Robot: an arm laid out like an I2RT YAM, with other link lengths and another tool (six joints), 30 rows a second.
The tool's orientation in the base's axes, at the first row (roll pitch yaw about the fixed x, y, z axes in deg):
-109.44 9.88 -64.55
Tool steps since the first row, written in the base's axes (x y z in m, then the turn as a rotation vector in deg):
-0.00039 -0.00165 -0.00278 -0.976 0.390 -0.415
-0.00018 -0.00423 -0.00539 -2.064 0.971 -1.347
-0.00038 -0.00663 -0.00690 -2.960 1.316 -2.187
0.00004 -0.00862 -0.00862 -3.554 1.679 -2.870
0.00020 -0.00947 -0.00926 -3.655 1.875 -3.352
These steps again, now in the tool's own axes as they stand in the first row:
0.00178 0.00272 -0.00016 -0.689 0.748 -0.493
0.00461 0.00506 -0.00031 -1.506 2.018 -0.822
0.00692 0.00653 -0.00108 -2.049 3.131 -1.130
0.00916 0.00797 -0.00108 -2.506 3.987 -1.231
0.01010 0.00850 -0.00112 -2.640 4.472 -1.067

